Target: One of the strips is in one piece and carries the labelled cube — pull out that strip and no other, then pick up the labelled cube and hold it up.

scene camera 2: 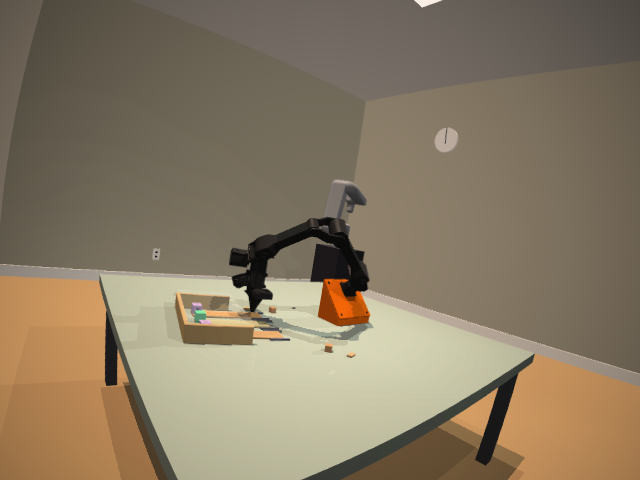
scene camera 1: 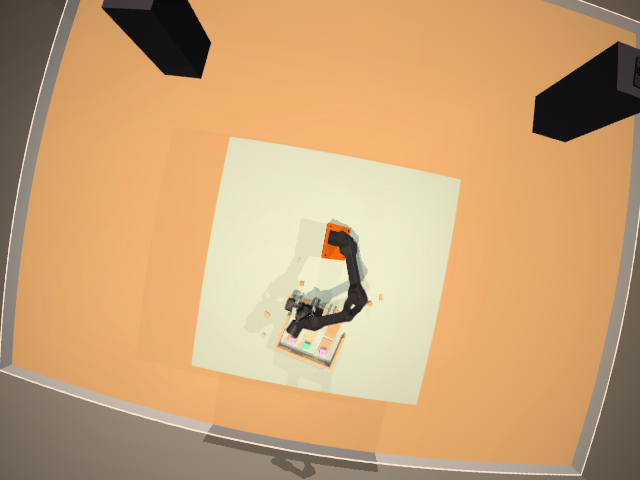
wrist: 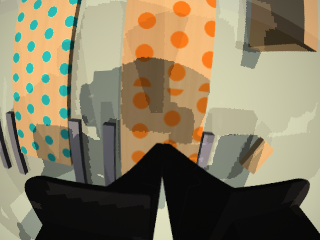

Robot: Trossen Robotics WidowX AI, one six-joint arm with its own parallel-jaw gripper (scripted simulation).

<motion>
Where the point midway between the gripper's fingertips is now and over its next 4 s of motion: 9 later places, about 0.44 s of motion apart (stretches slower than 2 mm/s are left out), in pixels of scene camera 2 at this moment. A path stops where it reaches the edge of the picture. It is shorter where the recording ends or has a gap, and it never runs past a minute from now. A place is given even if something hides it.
My gripper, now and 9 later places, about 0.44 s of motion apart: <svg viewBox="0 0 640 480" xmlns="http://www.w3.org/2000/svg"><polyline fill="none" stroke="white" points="252,312 252,314 252,314 255,314 260,315 265,315 270,315 274,315 279,315 284,315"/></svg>
</motion>
